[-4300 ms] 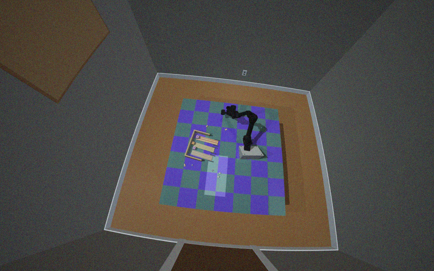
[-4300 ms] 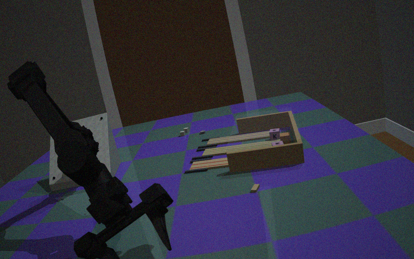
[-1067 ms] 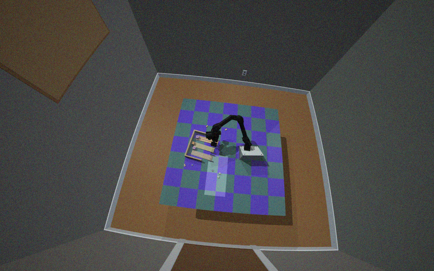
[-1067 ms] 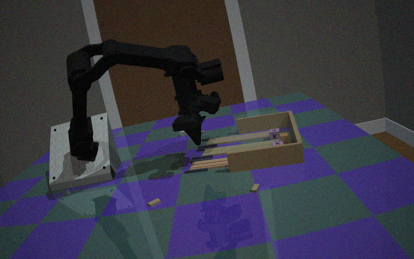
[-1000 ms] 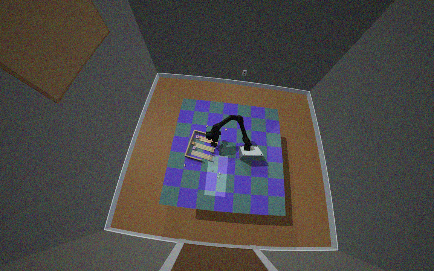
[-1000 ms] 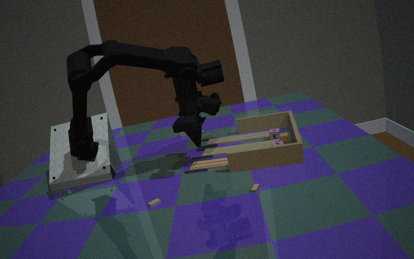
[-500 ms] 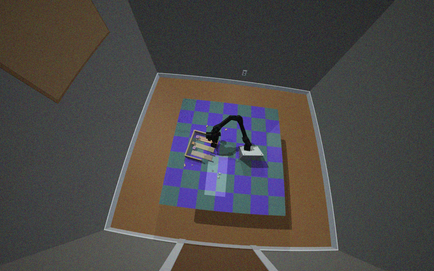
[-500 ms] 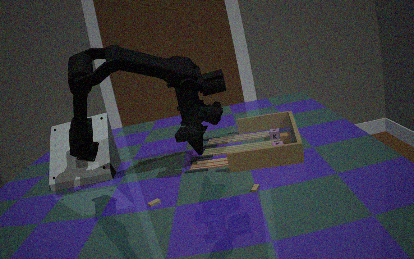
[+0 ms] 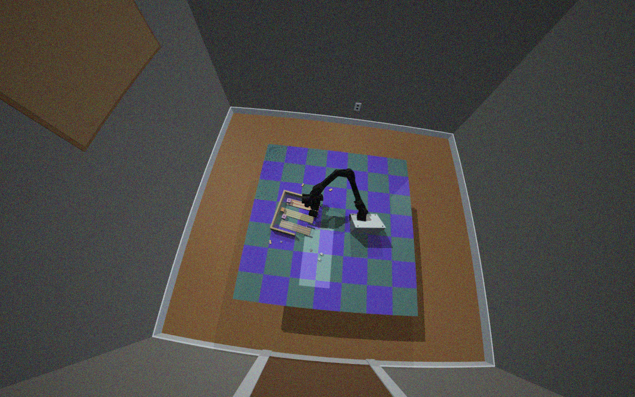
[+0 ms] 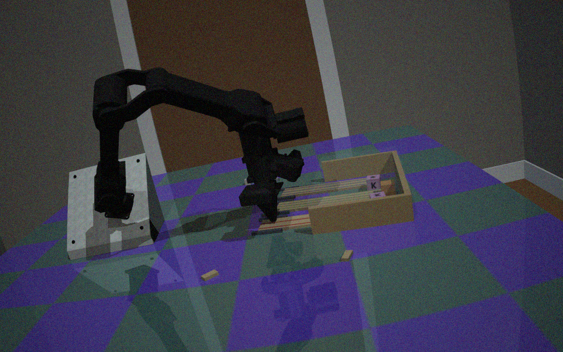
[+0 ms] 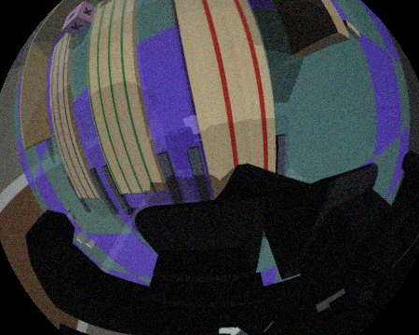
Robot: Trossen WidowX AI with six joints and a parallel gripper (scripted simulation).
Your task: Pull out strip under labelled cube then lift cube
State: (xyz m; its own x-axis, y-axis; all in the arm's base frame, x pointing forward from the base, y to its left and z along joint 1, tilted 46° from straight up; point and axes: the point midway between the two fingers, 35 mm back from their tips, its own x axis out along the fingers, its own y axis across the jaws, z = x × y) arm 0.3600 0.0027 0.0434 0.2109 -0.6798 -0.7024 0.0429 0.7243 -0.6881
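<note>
The strip lies 100 mm ahead of my gripper tip, 10 mm to the right of it and 10 mm below it.
</note>
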